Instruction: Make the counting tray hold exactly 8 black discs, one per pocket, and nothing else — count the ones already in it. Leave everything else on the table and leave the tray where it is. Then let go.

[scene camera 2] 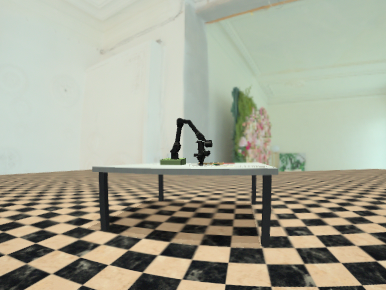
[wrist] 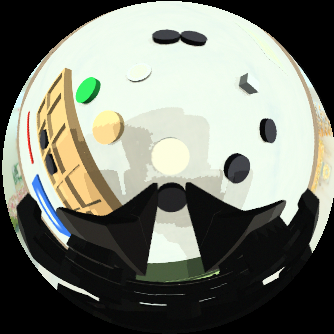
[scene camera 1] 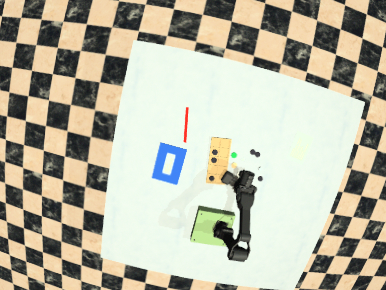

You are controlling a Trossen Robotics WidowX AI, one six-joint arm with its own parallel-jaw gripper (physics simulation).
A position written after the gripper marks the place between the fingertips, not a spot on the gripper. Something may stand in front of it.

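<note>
The gripper (wrist: 171, 186) is visible. A tan disc (wrist: 108, 125) rests on the table. A tan counting tray (scene camera 1: 222, 145) can be seen as well, and the wrist view also shows the tray (wrist: 78, 183).
</note>
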